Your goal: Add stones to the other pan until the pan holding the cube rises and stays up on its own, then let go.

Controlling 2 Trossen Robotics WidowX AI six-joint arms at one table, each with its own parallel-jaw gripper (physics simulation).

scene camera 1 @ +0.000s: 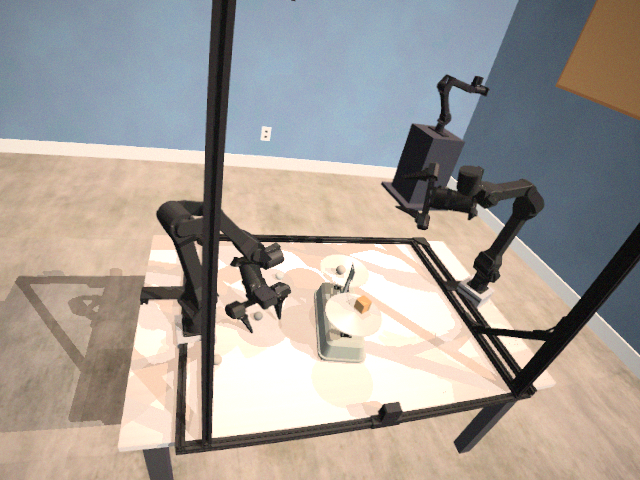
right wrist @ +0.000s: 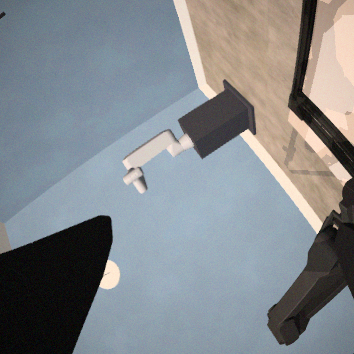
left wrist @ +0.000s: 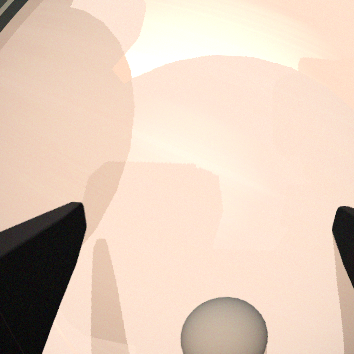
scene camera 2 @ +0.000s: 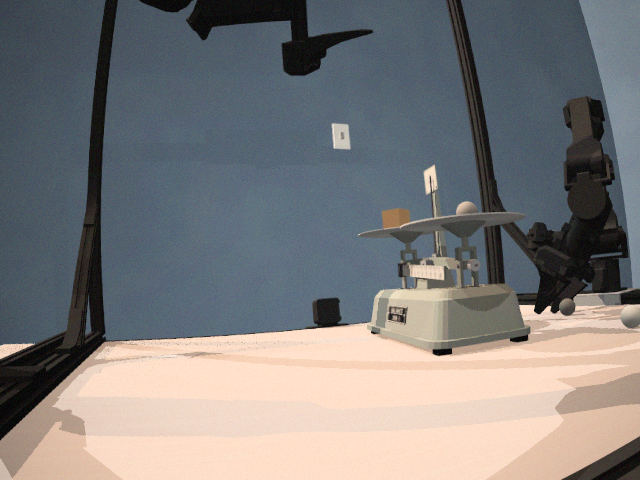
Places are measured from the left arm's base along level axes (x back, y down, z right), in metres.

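Pixels of known places: left gripper, fingertip midpoint: (scene camera 1: 266,326) (left wrist: 215,218) (scene camera 2: 544,313); right gripper, fingertip midpoint: (scene camera 1: 398,191) (right wrist: 230,233); left arm's base, origin of the base link: (scene camera 1: 194,326) (scene camera 2: 606,291); right arm's base, origin of the base link: (scene camera 1: 477,286).
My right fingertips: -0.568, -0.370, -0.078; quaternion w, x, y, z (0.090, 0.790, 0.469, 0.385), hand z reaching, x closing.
Note:
For each thing: its middle in the pictures, then the offset to it from my right fingertips, as dx, dy, dz. "spot": a spot on its surface instead.
- orange cube, body centre: (scene camera 2: 396,220) (scene camera 1: 362,304) +0.157, +0.220, +0.209
- balance, body centre: (scene camera 2: 433,252) (scene camera 1: 346,298) +0.156, +0.275, +0.131
- far pan, body centre: (scene camera 2: 463,222) (scene camera 1: 344,270) +0.128, +0.248, +0.041
- grey stone, body centre: (left wrist: 223,337) (scene camera 2: 567,307) (scene camera 1: 258,315) +0.387, +0.377, +0.063
- pale stone, body centre: (scene camera 2: 631,316) (scene camera 1: 279,275) +0.275, +0.377, -0.100
- small black box, surface spot: (scene camera 2: 326,311) spot: +0.145, +0.360, +0.429
The orange cube (scene camera 1: 362,304) (scene camera 2: 395,218) sits on the near pan (scene camera 1: 351,324) of the balance (scene camera 1: 341,351) (scene camera 2: 454,315). One stone (scene camera 1: 340,269) (scene camera 2: 466,208) sits on the far pan (scene camera 1: 357,261) (scene camera 2: 498,218). The cube's pan shows lower in scene camera 2, though it is also farther off. My left gripper (scene camera 1: 265,324) (scene camera 2: 546,311) (left wrist: 215,218) is open and low, close to a grey stone (scene camera 1: 257,315) (scene camera 2: 567,306) (left wrist: 224,327) on the table. My right gripper (scene camera 1: 401,192) is open and empty, high beyond the table's far right.
A pale stone (scene camera 1: 279,275) (scene camera 2: 631,315) lies behind the left gripper. Another stone (scene camera 1: 217,359) lies beside the black upright post (scene camera 1: 208,310). A black frame runs around the table, with a small black box (scene camera 1: 390,413) (scene camera 2: 326,311) on its near rail.

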